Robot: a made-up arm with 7 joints.
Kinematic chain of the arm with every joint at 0, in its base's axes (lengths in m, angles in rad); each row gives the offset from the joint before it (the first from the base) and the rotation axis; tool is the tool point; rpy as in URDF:
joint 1: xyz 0 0 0.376 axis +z
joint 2: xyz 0 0 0 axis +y
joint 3: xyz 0 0 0.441 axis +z
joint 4: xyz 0.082 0 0 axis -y
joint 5: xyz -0.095 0 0.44 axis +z
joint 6: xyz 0 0 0 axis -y
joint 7: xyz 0.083 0 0 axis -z
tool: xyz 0 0 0 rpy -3.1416 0 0
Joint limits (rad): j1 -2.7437..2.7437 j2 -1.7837..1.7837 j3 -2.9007..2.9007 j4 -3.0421..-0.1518 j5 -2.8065..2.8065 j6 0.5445..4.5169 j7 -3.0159..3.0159
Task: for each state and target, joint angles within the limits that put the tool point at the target. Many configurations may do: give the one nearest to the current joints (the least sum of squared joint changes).
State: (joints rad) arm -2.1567 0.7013 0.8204 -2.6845 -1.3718 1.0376 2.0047
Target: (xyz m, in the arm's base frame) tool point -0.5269 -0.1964 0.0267
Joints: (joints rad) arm -2.7437 1.0425 0.0335 -2.0018 -1.4510 1.0260 2.0047
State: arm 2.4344 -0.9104 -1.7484 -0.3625 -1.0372 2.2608 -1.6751
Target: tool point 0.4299 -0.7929 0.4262
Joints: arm 2.0388 -1.5910 -1.7380 -0.1518 -1.0470 3.0953 -1.6751
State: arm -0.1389 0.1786 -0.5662 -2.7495 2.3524 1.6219 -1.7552
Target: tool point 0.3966 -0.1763 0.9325
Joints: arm -0.0153 -0.3971 -0.2907 -1.9133 2.3572 1.5005 -1.7552
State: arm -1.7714 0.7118 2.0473 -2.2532 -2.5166 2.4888 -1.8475
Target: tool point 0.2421 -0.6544 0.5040
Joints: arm -2.2000 1.1278 1.4271 -1.7391 -2.5269 2.3483 -1.8475
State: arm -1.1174 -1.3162 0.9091 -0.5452 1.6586 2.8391 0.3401
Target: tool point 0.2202 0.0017 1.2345
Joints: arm -1.3481 -0.3777 0.7251 -0.9495 1.7125 2.8189 0.3401
